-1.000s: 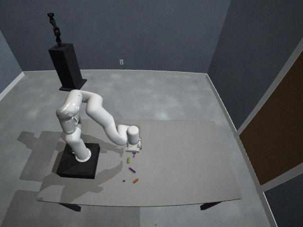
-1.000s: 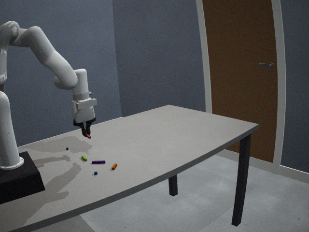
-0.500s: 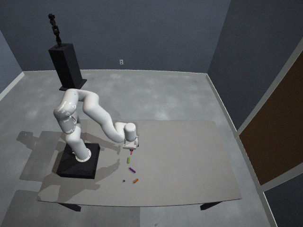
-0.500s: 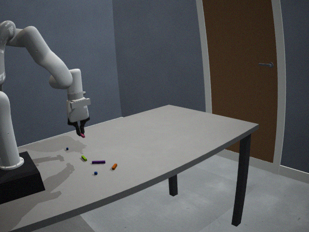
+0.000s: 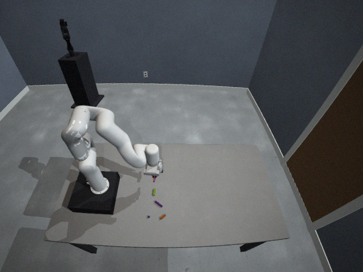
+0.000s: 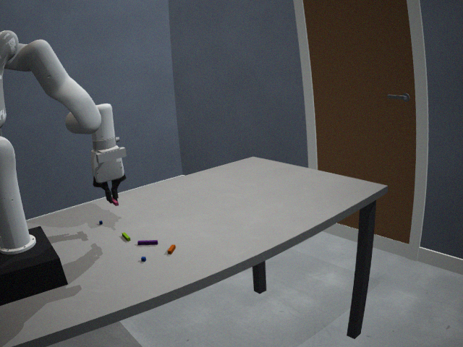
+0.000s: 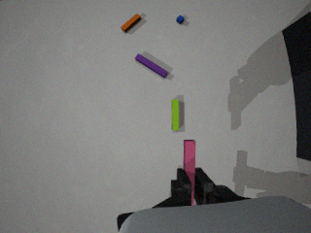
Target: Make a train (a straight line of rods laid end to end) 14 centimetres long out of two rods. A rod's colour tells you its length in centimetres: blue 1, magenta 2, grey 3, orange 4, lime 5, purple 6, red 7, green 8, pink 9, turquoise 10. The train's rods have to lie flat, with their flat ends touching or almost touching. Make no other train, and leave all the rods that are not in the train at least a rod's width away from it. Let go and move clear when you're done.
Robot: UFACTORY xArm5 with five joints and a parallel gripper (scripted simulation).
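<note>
The lime rod lies 120 mm below my hand, 70 mm to the right of it and 10 mm ahead of it. From my hand the other things lie so: orange rod 230 mm to the right, 120 mm below, 100 mm ahead; then purple rod 150 mm to the right, 120 mm below, 60 mm ahead; then pink rod 20 mm below.
</note>
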